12 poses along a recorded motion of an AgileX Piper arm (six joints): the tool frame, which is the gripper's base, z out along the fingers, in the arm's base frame.
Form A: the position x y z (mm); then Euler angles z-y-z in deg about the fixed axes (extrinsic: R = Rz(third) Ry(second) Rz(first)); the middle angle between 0 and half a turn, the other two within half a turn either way.
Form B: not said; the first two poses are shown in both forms.
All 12 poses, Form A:
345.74 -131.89 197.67 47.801 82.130 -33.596
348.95 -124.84 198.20 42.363 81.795 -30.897
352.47 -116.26 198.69 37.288 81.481 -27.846
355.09 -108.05 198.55 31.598 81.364 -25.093
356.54 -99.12 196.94 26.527 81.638 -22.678
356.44 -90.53 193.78 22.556 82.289 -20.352
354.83 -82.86 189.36 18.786 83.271 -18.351
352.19 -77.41 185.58 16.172 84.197 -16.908
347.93 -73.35 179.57 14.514 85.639 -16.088
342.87 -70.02 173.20 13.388 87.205 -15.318
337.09 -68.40 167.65 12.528 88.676 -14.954
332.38 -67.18 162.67 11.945 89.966 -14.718
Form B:
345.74 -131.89 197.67; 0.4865 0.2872 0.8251; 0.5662 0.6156 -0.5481; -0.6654 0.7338 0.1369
348.95 -124.84 198.20; 0.4365 0.2969 0.8493; 0.5241 0.6834 -0.5082; -0.7313 0.6669 0.1427
352.47 -116.26 198.69; 0.3872 0.2923 0.8745; 0.4806 0.7454 -0.4619; -0.7868 0.5991 0.1481
355.09 -108.05 198.55; 0.3380 0.2900 0.8954; 0.4203 0.8047 -0.4193; -0.8421 0.5180 0.1502
356.54 -99.12 196.94; 0.2923 0.2850 0.9129; 0.3619 0.8506 -0.3815; -0.8852 0.4419 0.1454
356.44 -90.53 193.78; 0.2496 0.2729 0.9291; 0.3165 0.8838 -0.3446; -0.9152 0.3801 0.1342
354.83 -82.86 189.36; 0.2067 0.2623 0.9426; 0.2707 0.9105 -0.3127; -0.9402 0.3198 0.1172
352.19 -77.41 185.58; 0.1739 0.2524 0.9519; 0.2382 0.9271 -0.2893; -0.9555 0.2771 0.1011
347.93 -73.35 179.57; 0.1402 0.2500 0.9581; 0.2204 0.9355 -0.2763; -0.9653 0.2499 0.0760
342.87 -70.02 173.20; 0.1069 0.2461 0.9633; 0.2108 0.9412 -0.2639; -0.9717 0.2313 0.0488
337.09 -68.40 167.65; 0.0778 0.2471 0.9659; 0.2038 0.9444 -0.2580; -0.9759 0.2169 0.0231
332.38 -67.18 162.67; 0.0531 0.2484 0.9672; 0.2000 0.9463 -0.2541; -0.9783 0.2070 0.0006

